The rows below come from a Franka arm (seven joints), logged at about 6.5 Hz.
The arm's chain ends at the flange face. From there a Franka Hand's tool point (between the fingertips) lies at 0.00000 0.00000 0.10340 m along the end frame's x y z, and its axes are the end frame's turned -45 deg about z.
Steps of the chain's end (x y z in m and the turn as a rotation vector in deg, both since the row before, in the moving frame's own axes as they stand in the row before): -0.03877, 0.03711, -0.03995, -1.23, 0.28, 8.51; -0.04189, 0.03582, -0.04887, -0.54, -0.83, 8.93; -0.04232, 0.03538, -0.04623, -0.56, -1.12, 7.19; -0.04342, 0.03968, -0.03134, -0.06, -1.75, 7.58
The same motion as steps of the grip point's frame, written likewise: -0.05501, 0.00066, -0.03998, -1.07, -0.67, 8.51; -0.05666, -0.00480, -0.04889, 0.21, -0.97, 8.93; -0.05704, -0.00575, -0.04625, 0.40, -1.19, 7.19; -0.06092, -0.00495, -0.03139, 1.20, -1.28, 7.58
